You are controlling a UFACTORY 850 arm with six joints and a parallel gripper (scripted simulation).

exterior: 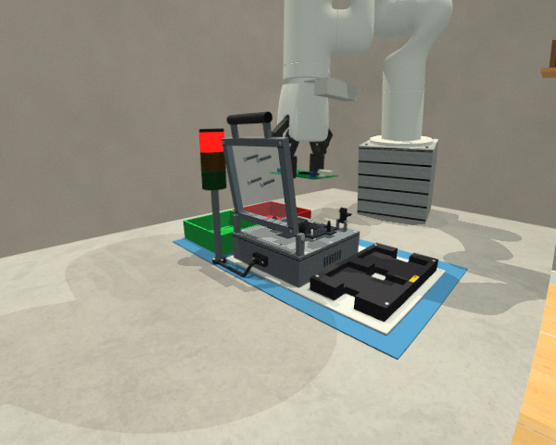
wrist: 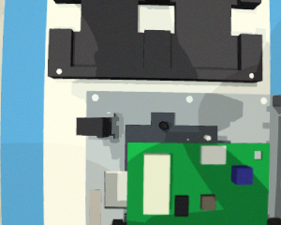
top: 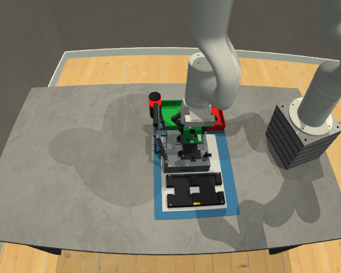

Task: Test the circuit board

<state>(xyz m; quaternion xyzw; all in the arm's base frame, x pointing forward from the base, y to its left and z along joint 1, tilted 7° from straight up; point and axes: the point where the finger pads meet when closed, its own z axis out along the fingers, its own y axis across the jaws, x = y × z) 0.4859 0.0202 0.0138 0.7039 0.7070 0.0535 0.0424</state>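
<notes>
Right now the red bin is 200 mm to the right of my hand, 170 mm below it and 100 mm behind it. The rest, counted from my hand: tester bed: 110 mm below, 10 mm to the left, 10 mm ahead; tester lid: 120 mm ahead; green circuit board: 10 mm below.
</notes>
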